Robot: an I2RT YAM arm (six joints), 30 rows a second.
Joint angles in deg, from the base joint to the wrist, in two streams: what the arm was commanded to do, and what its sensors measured. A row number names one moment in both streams.
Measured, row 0:
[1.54, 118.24, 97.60, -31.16, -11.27, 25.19]
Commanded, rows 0 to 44:
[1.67, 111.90, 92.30, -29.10, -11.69, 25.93]
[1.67, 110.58, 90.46, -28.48, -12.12, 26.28]
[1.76, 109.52, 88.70, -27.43, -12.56, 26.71]
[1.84, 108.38, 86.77, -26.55, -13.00, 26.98]
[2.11, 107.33, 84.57, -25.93, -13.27, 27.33]
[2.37, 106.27, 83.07, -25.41, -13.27, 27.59]
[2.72, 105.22, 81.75, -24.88, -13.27, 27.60]
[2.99, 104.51, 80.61, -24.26, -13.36, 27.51]
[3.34, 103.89, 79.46, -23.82, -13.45, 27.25]
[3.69, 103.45, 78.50, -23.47, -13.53, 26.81]
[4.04, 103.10, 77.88, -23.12, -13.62, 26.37]
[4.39, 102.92, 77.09, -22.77, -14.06, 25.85]
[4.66, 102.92, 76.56, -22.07, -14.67, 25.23]
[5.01, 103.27, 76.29, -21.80, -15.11, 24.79]
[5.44, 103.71, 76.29, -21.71, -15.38, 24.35]
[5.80, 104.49, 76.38, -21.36, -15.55, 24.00]
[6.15, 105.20, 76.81, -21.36, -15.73, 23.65]
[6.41, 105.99, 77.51, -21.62, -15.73, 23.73]
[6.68, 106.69, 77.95, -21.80, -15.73, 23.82]
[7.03, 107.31, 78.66, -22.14, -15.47, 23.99]
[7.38, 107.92, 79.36, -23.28, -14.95, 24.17]
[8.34, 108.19, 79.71, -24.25, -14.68, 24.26]
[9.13, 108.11, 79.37, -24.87, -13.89, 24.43]
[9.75, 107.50, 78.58, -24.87, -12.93, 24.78]
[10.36, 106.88, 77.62, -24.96, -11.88, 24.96]
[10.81, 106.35, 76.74, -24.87, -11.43, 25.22]
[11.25, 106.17, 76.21, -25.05, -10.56, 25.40]
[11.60, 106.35, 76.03, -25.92, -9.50, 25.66]
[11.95, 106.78, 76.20, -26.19, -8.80, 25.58]
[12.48, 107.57, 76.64, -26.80, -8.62, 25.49]
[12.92, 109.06, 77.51, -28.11, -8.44, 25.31]
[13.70, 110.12, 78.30, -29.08, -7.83, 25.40]
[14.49, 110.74, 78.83, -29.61, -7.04, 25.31]
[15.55, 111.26, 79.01, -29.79, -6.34, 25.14]
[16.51, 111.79, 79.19, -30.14, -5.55, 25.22]
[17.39, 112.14, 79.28, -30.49, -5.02, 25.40]
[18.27, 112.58, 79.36, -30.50, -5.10, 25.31]
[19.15, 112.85, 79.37, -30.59, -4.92, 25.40]
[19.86, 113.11, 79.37, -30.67, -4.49, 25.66]
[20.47, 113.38, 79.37, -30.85, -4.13, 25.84]
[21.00, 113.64, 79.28, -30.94, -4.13, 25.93]
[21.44, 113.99, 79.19, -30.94, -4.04, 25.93]
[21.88, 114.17, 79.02, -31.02, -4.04, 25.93]
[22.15, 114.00, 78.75, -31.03, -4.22, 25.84]
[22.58, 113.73, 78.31, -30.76, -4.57, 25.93]
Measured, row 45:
[21.34, 113.30, 77.93, -29.50, -6.42, 25.50]
